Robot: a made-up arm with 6 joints. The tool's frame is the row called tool.
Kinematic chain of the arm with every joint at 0, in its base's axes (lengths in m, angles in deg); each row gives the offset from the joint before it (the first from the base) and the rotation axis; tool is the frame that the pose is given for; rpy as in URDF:
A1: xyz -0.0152 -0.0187 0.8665 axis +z
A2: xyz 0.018 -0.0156 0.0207 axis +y
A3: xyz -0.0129 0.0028 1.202 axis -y
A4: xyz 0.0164 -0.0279 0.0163 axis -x
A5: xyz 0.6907 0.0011 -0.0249 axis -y
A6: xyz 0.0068 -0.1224 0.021 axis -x
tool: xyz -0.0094 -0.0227 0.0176 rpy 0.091 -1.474 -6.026
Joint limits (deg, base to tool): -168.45..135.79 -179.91..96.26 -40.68..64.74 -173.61..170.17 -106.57..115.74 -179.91..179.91
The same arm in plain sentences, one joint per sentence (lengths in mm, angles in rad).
The arm has six revolute joints in a row. What follows holds with every joint at zero, and every direction is one of the base frame's. Joint 1 sits 15.2 mm along -x and 18.7 mm along -y and 866.5 mm along +z from the base frame's origin and rotates about +z, from -2.94 to 2.37 rad. Joint 2 sits 18 mm along +x and 15.6 mm along -y and 20.7 mm along +z from joint 1 and rotates about +y, from -3.14 to 1.6801 rad. Joint 3 sits 12.9 mm along -x and 2.8 mm along +y and 1202 mm along +z from joint 2 and rotates about -y, from -0.71 to 1.1299 rad. Joint 4 sits 16.4 mm along +x and 27.9 mm along -y and 16.3 mm along +z from joint 3 and rotates about -x, from -3.0301 to 2.97 rad. Joint 5 sits 690.7 mm along +x and 1.1 mm along +y and 24.9 mm along -z from joint 4 and rotates about -y, from -1.86 to 2.02 rad. Joint 6 sits 6.8 mm along +x and 122.4 mm along -y and 21 mm along +z from joint 5 and rotates about -x, from -3.14 to 3.14 rad. The tool frame, which is the frame that the pose is given for, sits 9.4 mm along -x and 22.7 mm along -y and 17.6 mm along +z from joint 6; its axes are the base frame's turned by roll 0.0016, pitch -0.0257 and yaw -0.1052 rad (as in URDF: about the fixed x, then y, then z).
